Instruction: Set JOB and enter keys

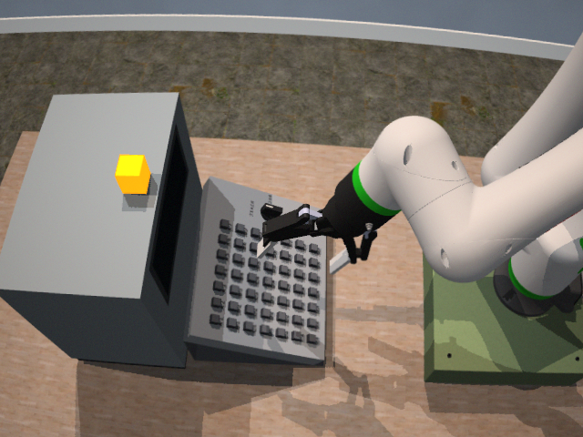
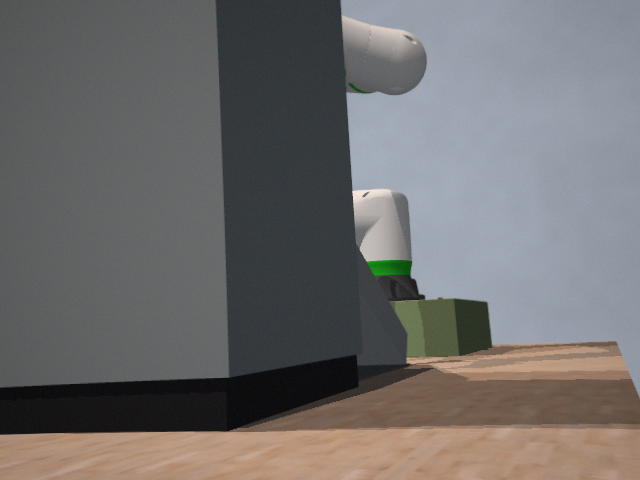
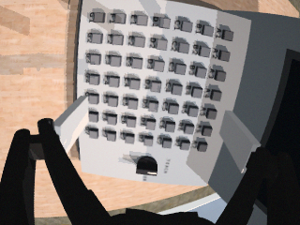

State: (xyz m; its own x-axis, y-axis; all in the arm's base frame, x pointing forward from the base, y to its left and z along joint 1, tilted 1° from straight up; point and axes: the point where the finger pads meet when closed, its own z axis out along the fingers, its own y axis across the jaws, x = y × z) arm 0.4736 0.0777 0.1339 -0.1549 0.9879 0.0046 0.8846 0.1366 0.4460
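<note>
The C3 key lies 110 mm below my hand, 90 mm ahead of it and 40 mm to the left of it. The rest, counted from my hand: black selector knob 160 mm to the right, 110 mm below, 90 mm ahead; grey keypad 160 mm below, 90 mm ahead, 40 mm to the right.
</note>
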